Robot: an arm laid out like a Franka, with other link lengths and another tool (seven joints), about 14 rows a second.
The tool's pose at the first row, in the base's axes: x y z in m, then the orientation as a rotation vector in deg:
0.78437 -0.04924 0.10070 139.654 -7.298 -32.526
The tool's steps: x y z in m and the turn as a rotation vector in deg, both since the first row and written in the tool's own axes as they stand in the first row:
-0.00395 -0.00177 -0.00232 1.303 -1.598 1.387
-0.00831 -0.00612 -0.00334 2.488 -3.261 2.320
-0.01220 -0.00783 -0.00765 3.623 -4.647 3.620
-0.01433 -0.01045 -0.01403 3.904 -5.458 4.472
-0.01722 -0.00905 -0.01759 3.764 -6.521 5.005
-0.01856 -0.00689 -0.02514 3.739 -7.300 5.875
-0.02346 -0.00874 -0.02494 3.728 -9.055 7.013
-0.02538 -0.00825 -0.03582 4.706 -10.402 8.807
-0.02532 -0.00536 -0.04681 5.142 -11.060 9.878
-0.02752 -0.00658 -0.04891 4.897 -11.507 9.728
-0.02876 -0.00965 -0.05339 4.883 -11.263 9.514
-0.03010 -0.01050 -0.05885 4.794 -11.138 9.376
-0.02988 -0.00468 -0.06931 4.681 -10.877 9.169
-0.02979 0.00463 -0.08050 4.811 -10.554 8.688
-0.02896 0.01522 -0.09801 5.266 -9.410 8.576
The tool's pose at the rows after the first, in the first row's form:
0.78172 -0.04565 0.10274 140.216 -10.058 -33.956
0.77802 -0.04063 0.10247 140.695 -12.274 -35.663
0.77628 -0.03599 0.10595 141.085 -14.819 -36.860
0.77696 -0.02986 0.10970 140.908 -16.292 -37.487
0.77594 -0.02835 0.11414 140.315 -17.333 -38.534
0.77806 -0.02558 0.12130 139.827 -18.702 -39.081
0.77347 -0.02311 0.12185 138.946 -20.801 -40.690
0.77641 -0.01702 0.13060 138.921 -23.888 -41.573
0.78130 -0.01323 0.14013 138.794 -25.616 -41.904
0.78015 -0.01059 0.14170 138.447 -25.526 -42.496
0.78081 -0.00536 0.14351 138.582 -25.163 -42.301
0.78190 -0.00134 0.14738 138.583 -24.911 -42.206
0.78684 -0.00022 0.15823 138.629 -24.511 -41.977
0.79213 -0.00146 0.17174 138.998 -23.847 -41.825
0.80085 -0.00037 0.19024 139.855 -23.410 -40.523

